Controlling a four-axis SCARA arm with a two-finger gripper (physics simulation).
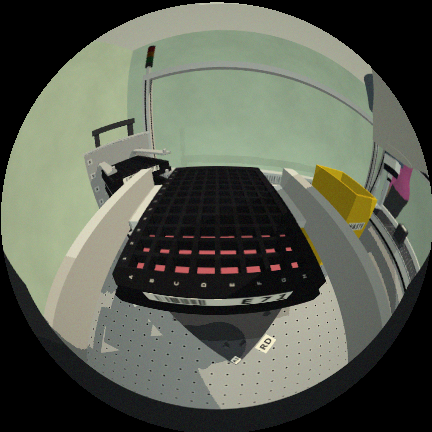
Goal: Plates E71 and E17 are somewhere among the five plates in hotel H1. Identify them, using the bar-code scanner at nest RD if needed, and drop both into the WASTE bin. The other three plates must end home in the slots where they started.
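My gripper is shut on plate E71, a black plate with pink-red patches in its front wells. The plate lies level between the two pale fingers, its barcode label facing me and reading E71. Below it is the dark nest RD, partly hidden by the plate, with the RD tag beside it. The yellow WASTE bin stands to the right, beyond the right finger. Hotel H1 is at the left, seen at an angle, with black plates in it; their labels cannot be read.
A signal tower stands on a frame post at the back left. A perforated deck lies below. At the far right are a magenta and dark object and a rail-like strip beyond the bin.
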